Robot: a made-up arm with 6 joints.
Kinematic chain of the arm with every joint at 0, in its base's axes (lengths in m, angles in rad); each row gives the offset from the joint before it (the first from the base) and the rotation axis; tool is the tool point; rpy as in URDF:
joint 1: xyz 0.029 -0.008 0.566 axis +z
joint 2: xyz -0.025 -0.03 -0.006 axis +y
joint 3: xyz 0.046 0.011 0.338 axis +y
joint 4: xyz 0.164 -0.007 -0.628 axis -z
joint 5: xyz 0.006 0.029 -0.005 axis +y
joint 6: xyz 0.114 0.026 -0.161 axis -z
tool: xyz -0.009 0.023 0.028 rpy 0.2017 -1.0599 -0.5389
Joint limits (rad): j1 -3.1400..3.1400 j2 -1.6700..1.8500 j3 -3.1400..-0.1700 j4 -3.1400..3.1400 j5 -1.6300..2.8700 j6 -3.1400..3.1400
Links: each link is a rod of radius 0.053 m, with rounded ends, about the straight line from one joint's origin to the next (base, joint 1, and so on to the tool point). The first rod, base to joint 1, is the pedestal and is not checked.
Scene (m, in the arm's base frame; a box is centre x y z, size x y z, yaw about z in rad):
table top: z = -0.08
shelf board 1: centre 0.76 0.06 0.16 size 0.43 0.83 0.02 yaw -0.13
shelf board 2: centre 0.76 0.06 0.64 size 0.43 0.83 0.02 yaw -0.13
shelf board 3: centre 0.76 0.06 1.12 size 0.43 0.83 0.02 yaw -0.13
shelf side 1: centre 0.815 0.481 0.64 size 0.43 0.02 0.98 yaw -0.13
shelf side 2: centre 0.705 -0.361 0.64 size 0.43 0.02 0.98 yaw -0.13
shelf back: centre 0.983 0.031 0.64 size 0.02 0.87 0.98 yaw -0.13
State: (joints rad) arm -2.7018 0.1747 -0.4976 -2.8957 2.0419 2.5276
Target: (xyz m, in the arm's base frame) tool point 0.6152 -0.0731 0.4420
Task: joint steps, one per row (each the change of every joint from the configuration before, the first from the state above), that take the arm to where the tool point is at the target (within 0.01 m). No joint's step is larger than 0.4 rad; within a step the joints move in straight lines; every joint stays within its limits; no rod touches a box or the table.
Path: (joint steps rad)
1: 0.3938 -0.0400 0.0410 0.1271 0.1035 0.0260
2: 0.3938 -0.0399 0.0409 0.1271 0.1035 0.0260
3: 0.3938 -0.0400 0.0410 0.1271 0.1035 0.0261
4: 0.3938 -0.0400 0.0409 0.1272 0.1036 0.0260
5: 0.3937 -0.0399 0.0410 0.1271 0.1035 0.0260
6: 0.3938 -0.0400 0.0409 0.1271 0.1035 0.0260
7: 0.3938 -0.0399 0.0410 0.1271 0.1035 0.0260
8: 0.3938 -0.0400 0.0409 0.1271 0.1035 0.0260
9: -0.1119 0.0196 -0.0481 -0.3153 -0.1662 -0.0247
10: -0.1120 0.0196 -0.0480 -0.3153 -0.1661 -0.0247
11: -0.1120 0.0195 -0.0481 -0.3153 -0.1662 -0.0248
12: -0.1119 0.0196 -0.0481 -0.3153 -0.1661 -0.0247

